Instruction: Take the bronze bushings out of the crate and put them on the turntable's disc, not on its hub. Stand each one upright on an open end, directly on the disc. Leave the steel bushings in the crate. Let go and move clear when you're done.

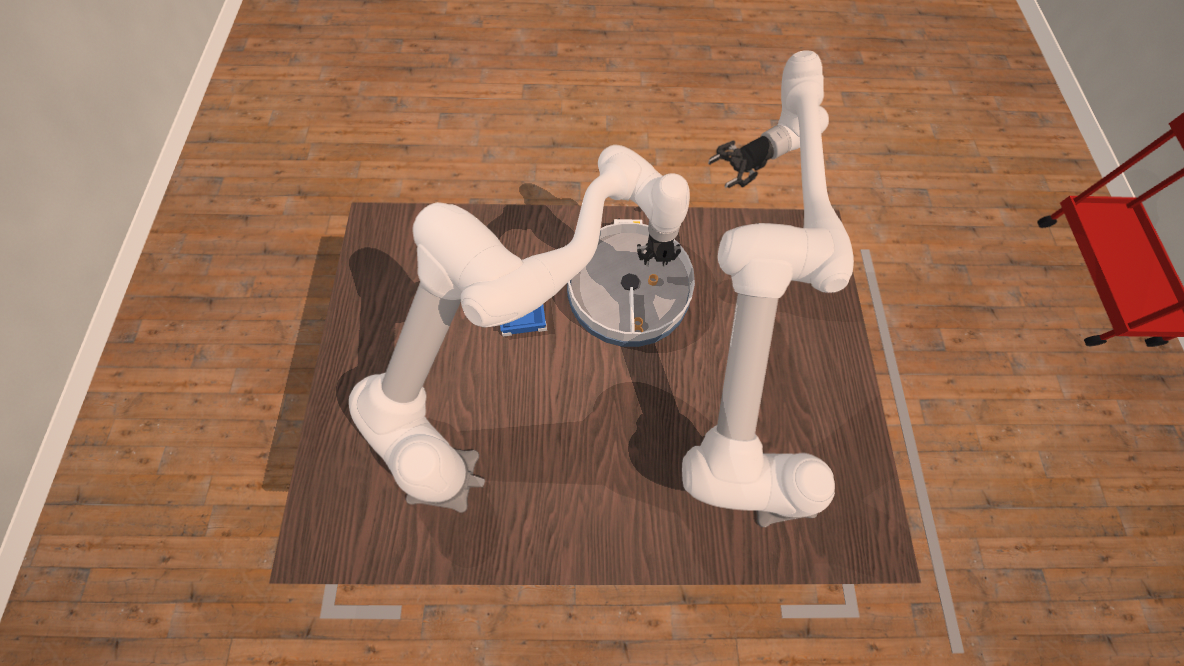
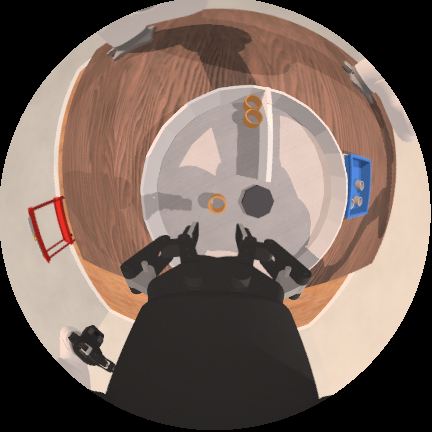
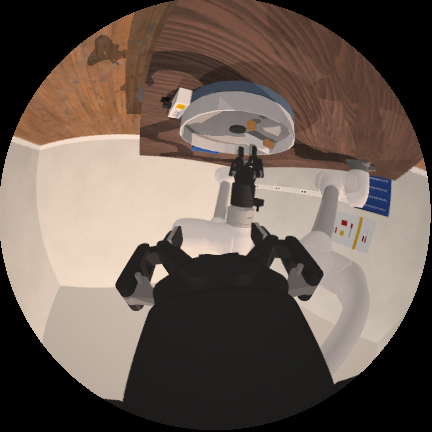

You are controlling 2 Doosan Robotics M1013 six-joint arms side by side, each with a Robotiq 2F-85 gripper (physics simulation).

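Observation:
A bronze bushing stands upright on the turntable's disc, apart from the dark hub. Two more bronze bushings stand upright close together near the outer wall; I cannot tell whether they touch. At least two steel bushings are in the blue crate. My left gripper is open and empty above the disc. My right gripper is open and empty, away from the turntable.
A thin white divider runs from near the hub to the turntable's outer wall, beside the two close bushings. A raised wall surrounds the disc. A white box stands by the turntable's far side. A red cart stands at the right.

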